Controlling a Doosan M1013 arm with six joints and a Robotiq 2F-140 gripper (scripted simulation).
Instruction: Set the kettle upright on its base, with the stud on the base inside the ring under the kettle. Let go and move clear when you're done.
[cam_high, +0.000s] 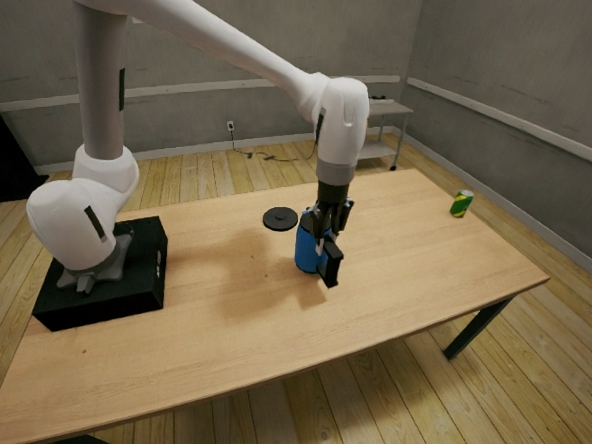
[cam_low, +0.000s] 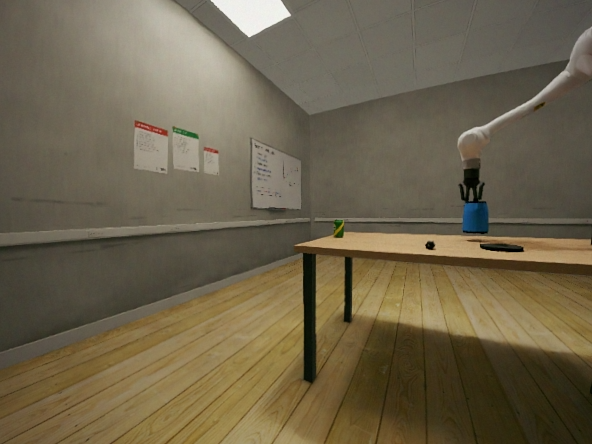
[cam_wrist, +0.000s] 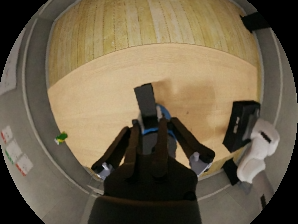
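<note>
Right now the blue kettle is 10 mm behind my hand, 30 mm to the left of it and 50 mm below it. From my hand the other things lie so: black round base (60 mm behind, 360 mm to the left, 180 mm below).
</note>
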